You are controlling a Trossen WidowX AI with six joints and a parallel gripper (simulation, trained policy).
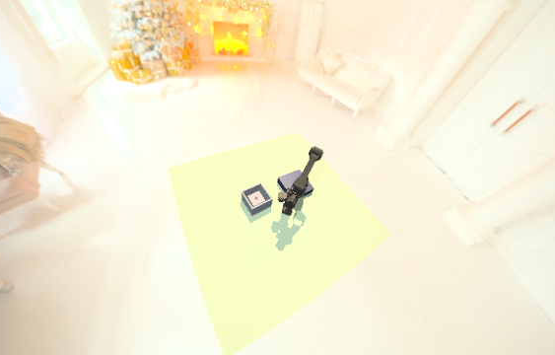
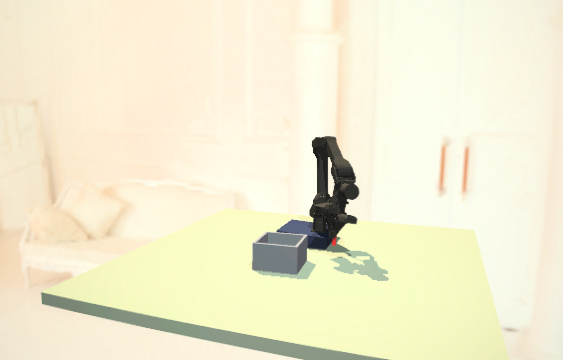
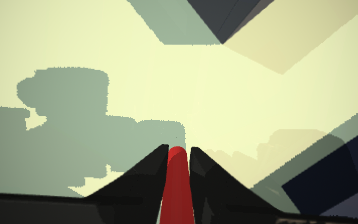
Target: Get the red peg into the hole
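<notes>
The plate is 11 cm ahead of my gripper tip, 17 cm to the right of it and 4 cm below it. Round my gripper tip: red peg: 1 cm behind, 1 cm to the left, 1 cm above; grey box: 11 cm ahead, 17 cm to the right, 6 cm below.
</notes>
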